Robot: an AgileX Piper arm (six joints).
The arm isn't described. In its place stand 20 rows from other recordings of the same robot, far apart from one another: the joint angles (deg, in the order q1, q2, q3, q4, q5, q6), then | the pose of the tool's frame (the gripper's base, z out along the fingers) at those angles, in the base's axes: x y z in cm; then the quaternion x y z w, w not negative.
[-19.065, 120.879, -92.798, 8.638, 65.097, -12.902] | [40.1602 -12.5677 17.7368 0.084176 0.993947 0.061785 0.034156]
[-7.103, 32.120, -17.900, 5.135, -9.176, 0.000] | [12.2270 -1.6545 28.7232 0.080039 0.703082 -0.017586 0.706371]
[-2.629, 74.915, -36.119, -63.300, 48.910, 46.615] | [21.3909 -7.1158 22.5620 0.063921 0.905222 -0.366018 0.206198]
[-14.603, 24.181, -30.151, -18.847, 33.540, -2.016] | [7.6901 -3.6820 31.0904 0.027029 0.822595 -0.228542 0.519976]
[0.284, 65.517, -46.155, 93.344, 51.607, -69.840] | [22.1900 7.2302 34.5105 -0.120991 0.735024 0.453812 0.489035]
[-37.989, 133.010, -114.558, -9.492, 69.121, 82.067] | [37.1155 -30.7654 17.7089 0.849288 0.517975 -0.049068 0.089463]
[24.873, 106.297, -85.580, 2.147, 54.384, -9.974] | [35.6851 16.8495 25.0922 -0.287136 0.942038 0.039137 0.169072]
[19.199, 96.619, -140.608, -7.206, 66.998, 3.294] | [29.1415 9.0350 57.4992 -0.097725 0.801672 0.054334 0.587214]
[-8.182, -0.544, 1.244, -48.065, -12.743, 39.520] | [5.4731 0.7216 21.9667 -0.062490 0.621339 -0.057763 0.778907]
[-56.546, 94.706, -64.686, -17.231, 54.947, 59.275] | [15.5475 -27.5337 22.8557 0.794616 0.586770 -0.127588 0.089489]
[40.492, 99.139, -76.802, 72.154, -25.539, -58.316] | [33.6697 23.8379 32.8936 -0.050572 0.754220 0.137900 0.639983]
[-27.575, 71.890, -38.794, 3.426, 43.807, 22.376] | [18.6810 -9.3311 21.8303 0.433155 0.887190 0.016675 0.158088]
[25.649, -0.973, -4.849, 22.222, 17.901, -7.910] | [3.9652 3.0775 21.6294 -0.118265 0.732428 0.263991 0.616337]
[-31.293, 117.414, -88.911, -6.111, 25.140, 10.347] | [39.3697 -24.4122 20.7949 0.297342 0.886457 -0.101679 0.339770]
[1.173, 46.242, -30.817, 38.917, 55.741, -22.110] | [12.1961 4.9755 26.3085 -0.062126 0.929145 0.267614 0.247413]
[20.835, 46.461, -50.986, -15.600, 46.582, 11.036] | [14.5892 3.6502 36.5034 -0.115165 0.880268 -0.003589 0.460274]
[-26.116, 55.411, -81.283, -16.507, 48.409, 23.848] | [13.5832 -8.8127 49.9912 0.324990 0.729276 -0.154473 0.581959]
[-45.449, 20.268, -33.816, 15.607, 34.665, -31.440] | [5.6235 -3.7275 33.4186 0.139093 0.780732 -0.269292 0.546437]
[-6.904, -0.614, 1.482, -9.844, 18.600, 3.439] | [5.2812 -1.1393 17.6252 0.023662 0.788700 -0.089849 0.607716]
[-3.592, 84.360, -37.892, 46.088, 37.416, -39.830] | [24.3898 2.4600 18.1645 -0.012625 0.959536 0.214934 0.181480]
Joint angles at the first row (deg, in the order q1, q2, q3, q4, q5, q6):
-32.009, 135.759, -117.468, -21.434, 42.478, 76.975
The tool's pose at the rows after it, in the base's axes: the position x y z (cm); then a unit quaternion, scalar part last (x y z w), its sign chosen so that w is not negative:
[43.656 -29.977 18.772 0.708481 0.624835 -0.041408 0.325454]
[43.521 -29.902 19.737 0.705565 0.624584 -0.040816 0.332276]
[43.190 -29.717 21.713 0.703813 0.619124 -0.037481 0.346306]
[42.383 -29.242 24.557 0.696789 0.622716 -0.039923 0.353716]
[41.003 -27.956 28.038 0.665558 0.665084 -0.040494 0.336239]
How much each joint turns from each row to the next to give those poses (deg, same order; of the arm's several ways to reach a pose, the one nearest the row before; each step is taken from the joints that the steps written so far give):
0.000, -0.365, 0.001, 0.000, 0.785, -0.565
0.000, -1.063, -0.002, 0.001, 0.197, -0.401
0.000, -2.193, 0.000, 0.000, 0.440, -0.045
0.000, -3.392, -0.001, 0.652, 2.312, -2.178
0.000, -4.707, -0.002, 4.744, 5.455, -9.955

